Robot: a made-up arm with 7 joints.
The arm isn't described. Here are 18 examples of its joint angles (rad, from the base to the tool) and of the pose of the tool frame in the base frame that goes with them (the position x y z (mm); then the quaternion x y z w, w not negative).
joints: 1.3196 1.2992 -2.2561 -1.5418 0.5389 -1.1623 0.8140
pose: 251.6 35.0 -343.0 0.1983 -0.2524 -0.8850 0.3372
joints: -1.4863 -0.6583 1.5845 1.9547 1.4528 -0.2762 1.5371
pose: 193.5 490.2 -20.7 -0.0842 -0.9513 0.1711 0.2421
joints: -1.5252 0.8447 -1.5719 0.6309 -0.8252 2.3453 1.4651
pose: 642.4 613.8 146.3 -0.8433 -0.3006 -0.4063 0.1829
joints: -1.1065 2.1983 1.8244 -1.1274 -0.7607 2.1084 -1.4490
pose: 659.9 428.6 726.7 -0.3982 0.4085 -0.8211 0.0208
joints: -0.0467 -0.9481 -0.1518 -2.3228 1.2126 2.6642 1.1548
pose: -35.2 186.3 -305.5 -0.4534 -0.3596 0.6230 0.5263
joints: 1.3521 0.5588 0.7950 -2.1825 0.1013 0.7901 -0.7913
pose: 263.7 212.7 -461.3 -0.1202 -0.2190 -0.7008 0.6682
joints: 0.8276 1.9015 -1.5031 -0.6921 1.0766 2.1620 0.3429
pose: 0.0 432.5 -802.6 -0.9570 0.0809 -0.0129 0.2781
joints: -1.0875 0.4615 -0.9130 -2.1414 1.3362 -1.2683 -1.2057
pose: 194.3 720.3 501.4 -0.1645 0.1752 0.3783 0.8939
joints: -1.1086 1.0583 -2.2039 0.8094 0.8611 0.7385 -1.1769
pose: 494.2 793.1 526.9 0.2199 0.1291 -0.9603 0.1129
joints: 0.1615 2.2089 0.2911 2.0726 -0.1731 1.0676 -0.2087
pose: -107.3 742.7 -238.4 0.5579 -0.2779 0.0261 0.7816
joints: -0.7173 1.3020 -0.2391 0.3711 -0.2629 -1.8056 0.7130
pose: 530.1 813.7 232.4 0.0720 0.6509 0.0579 0.7535
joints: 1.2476 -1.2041 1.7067 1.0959 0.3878 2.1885 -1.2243
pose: 324.5 261.1 -450.1 0.9246 -0.2599 0.2371 0.1463
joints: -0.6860 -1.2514 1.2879 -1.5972 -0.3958 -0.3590 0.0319
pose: 288.3 503.9 132.5 0.3204 -0.1541 -0.5846 0.7292
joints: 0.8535 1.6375 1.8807 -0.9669 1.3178 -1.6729 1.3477
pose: 407.1 543.4 -825.5 -0.9128 -0.1112 -0.0870 0.3831
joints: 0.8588 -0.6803 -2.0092 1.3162 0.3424 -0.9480 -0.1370
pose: 353.3 138.8 -355.5 -0.7756 -0.3943 -0.1476 0.4703
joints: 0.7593 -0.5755 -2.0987 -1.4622 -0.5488 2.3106 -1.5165
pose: -38.8 -38.4 -25.7 0.5795 0.2213 -0.7211 0.3086
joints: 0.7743 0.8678 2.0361 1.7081 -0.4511 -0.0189 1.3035
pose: 481.0 467.8 -441.6 0.0904 0.9534 0.0989 0.2705
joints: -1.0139 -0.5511 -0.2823 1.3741 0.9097 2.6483 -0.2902
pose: 92.0 103.8 -89.4 -0.3563 -0.5489 0.5453 0.5237
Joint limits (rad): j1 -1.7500..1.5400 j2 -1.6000..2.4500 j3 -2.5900..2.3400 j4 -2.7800..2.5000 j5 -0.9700..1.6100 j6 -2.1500..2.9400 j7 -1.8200..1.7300
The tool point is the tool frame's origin. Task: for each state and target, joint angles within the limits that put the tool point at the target. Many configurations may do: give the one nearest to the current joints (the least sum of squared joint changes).
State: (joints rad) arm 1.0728 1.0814 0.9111 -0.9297 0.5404 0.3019 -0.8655
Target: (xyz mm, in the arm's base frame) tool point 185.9 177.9 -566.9
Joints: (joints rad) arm 0.8883 1.5651 0.3880 -0.1986 0.4443 0.2011 -0.6680
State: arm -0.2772 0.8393 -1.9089 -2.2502 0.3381 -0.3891 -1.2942
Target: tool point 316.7 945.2 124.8
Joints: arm -0.8131 1.3239 -2.1961 -2.2424 -0.0375 0.0433 -1.1348
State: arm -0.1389 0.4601 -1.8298 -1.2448 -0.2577 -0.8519 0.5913
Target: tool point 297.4 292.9 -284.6
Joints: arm 0.5618 0.5829 -2.2766 -1.4657 0.1976 -1.2728 0.4871
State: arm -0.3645 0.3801 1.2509 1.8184 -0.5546 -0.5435 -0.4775
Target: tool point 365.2 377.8 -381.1
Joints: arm 0.0337 -0.3583 1.3299 1.9038 -0.4311 -0.9020 -0.5065
